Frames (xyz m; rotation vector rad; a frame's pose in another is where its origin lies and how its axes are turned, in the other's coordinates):
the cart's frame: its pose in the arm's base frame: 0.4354 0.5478 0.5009 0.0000 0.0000 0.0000
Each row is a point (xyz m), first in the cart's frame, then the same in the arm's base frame.
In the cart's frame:
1: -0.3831 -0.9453 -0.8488
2: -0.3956 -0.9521 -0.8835
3: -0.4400 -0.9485 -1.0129
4: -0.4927 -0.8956 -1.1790
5: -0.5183 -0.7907 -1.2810
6: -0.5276 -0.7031 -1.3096
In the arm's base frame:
1: 0.0523 -0.3975 -0.3479
2: 0.0398 -0.4043 -0.3826
3: -0.0046 -0.4007 -0.5120
4: -0.0573 -0.3478 -0.6781
5: -0.0829 -0.2429 -0.7801
6: -0.0922 -0.1553 -0.8087

